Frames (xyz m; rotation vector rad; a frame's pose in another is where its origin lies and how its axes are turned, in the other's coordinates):
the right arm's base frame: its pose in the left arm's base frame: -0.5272 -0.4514 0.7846 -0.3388 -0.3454 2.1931
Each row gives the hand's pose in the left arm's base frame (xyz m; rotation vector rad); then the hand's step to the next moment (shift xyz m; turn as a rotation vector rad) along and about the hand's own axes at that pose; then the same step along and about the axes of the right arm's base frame.
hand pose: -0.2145 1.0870 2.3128 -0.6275 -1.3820 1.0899
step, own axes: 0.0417 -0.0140 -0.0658 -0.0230 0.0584 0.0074
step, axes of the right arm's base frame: -0.0009 -0.0788 -0.0076 0.0193 0.0333 -0.0501
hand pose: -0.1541 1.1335 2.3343 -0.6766 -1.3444 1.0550
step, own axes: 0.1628 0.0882 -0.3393 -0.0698 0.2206 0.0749
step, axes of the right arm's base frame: 0.0261 -0.3350 -0.1910 0.1046 0.1508 -0.1596
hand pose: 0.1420 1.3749 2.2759 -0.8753 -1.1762 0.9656
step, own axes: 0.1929 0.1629 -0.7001 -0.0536 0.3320 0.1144
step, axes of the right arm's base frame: -0.2189 -0.5386 -0.4646 0.1915 0.1894 -0.2316
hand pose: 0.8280 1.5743 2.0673 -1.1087 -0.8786 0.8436
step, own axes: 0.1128 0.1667 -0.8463 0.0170 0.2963 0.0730
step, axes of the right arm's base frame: -0.5703 -0.3522 -0.5545 0.1771 0.1014 -0.2276
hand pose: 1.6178 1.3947 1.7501 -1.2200 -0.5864 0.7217
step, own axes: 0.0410 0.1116 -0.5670 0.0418 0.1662 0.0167
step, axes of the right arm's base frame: -0.4628 -0.0431 -0.3458 0.0848 0.0250 -0.1478
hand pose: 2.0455 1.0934 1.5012 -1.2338 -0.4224 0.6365
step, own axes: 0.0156 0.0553 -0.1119 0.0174 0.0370 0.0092
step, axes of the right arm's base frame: -0.0790 0.0169 -0.0964 0.0246 -0.0023 -0.0339
